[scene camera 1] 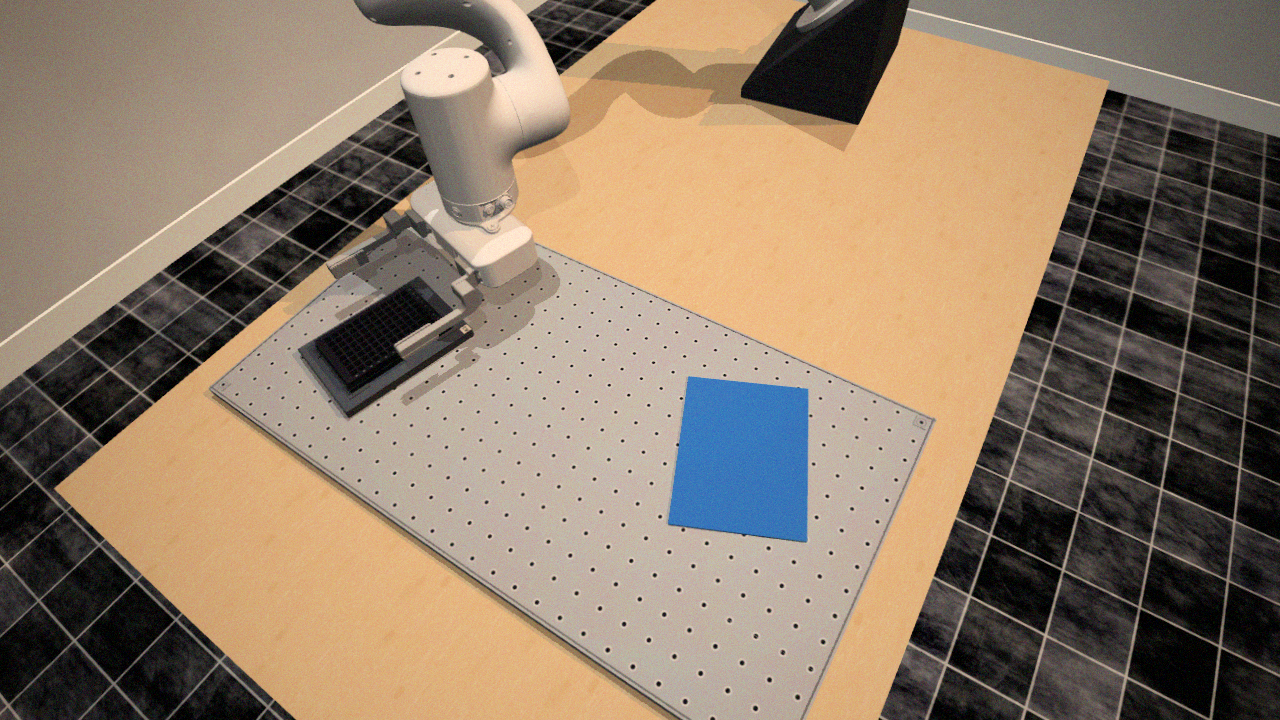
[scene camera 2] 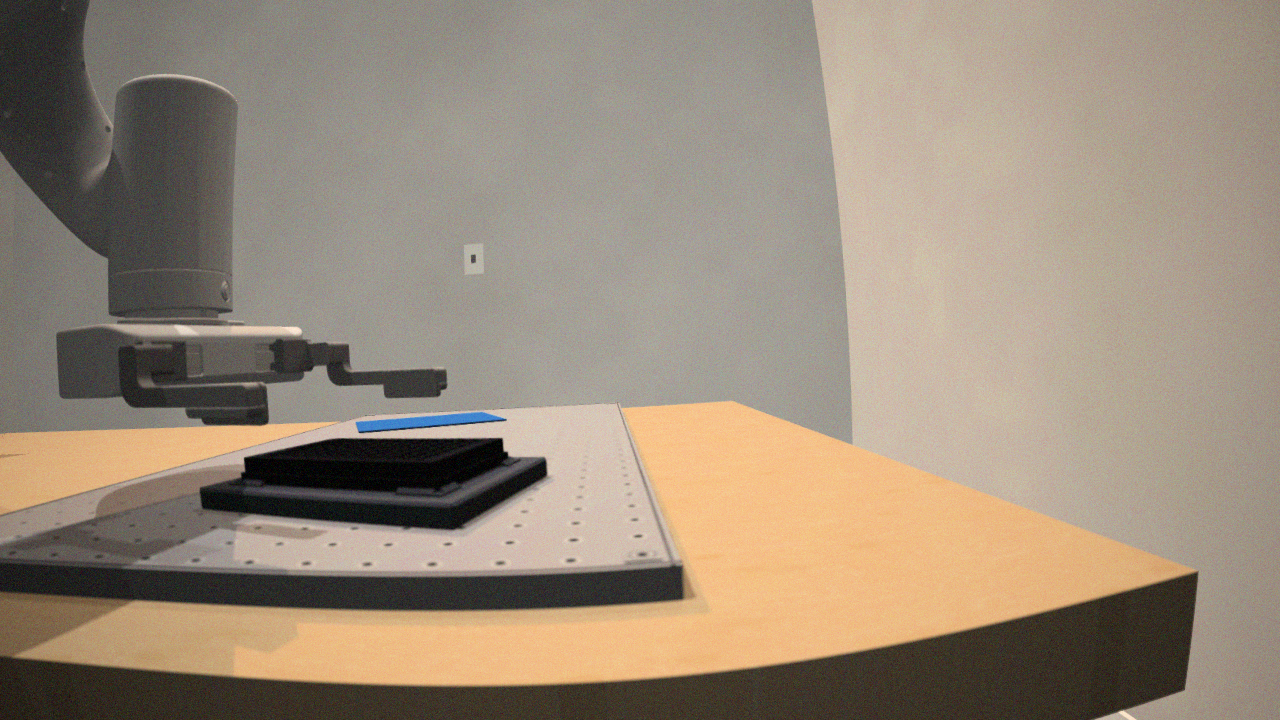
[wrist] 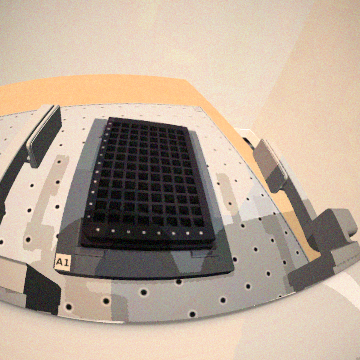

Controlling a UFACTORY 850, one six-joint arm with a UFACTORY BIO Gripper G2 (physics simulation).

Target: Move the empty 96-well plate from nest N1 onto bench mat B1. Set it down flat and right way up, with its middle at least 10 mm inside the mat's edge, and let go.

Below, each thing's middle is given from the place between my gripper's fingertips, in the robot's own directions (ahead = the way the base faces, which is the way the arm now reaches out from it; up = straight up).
The black 96-well plate (scene camera 2: 364, 464) lies 10 mm to the left of my hand and 40 mm below it. From my hand the other things lie so: dark grey nest N1 (scene camera 2: 481, 493) (10 mm to the left, 50 mm below); then blue bench mat B1 (scene camera 1: 742, 466) (70 mm behind, 420 mm to the left, 60 mm below).
